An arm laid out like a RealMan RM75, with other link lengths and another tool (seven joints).
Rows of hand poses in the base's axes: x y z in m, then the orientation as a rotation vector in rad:
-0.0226, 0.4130, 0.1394, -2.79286, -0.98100, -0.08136
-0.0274, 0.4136, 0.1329, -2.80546, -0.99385, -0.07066
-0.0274, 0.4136, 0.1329, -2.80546, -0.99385, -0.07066
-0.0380, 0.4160, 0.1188, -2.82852, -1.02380, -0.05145
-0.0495, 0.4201, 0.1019, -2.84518, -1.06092, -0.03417
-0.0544, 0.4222, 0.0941, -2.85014, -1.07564, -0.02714
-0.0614, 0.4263, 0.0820, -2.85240, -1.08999, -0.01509
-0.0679, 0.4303, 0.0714, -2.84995, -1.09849, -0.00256
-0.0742, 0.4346, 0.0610, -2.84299, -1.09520, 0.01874
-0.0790, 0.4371, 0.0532, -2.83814, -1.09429, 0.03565
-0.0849, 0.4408, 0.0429, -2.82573, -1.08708, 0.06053
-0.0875, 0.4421, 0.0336, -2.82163, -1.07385, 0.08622
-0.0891, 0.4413, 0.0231, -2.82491, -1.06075, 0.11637
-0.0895, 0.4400, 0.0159, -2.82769, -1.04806, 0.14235
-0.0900, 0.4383, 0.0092, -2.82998, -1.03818, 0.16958
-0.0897, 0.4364, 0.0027, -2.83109, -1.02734, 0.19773
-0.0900, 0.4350, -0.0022, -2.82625, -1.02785, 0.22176
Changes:
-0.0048, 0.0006, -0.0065, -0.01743, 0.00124, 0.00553
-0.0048, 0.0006, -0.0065, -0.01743, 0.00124, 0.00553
-0.0154, 0.0030, -0.0206, -0.05139, 0.00200, 0.01943
-0.0269, 0.0071, -0.0375, -0.08176, 0.00184, 0.03888
-0.0318, 0.0092, -0.0453, -0.09246, 0.00228, 0.04692
-0.0388, 0.0133, -0.0574, -0.10175, 0.00660, 0.05568
-0.0453, 0.0173, -0.0680, -0.10511, 0.01353, 0.06215
-0.0516, 0.0216, -0.0784, -0.10253, 0.02920, 0.06323
-0.0564, 0.0241, -0.0862, -0.10176, 0.04115, 0.06494
-0.0623, 0.0278, -0.0965, -0.09420, 0.06136, 0.06529
-0.0649, 0.0291, -0.1058, -0.09237, 0.08071, 0.05987
-0.0665, 0.0283, -0.1163, -0.09844, 0.10049, 0.05284
-0.0669, 0.0270, -0.1235, -0.10344, 0.11772, 0.04593
-0.0674, 0.0253, -0.1302, -0.10949, 0.13526, 0.04091
-0.0671, 0.0234, -0.1367, -0.11471, 0.15382, 0.03565
-0.0674, 0.0220, -0.1416, -0.11737, 0.16968, 0.03857

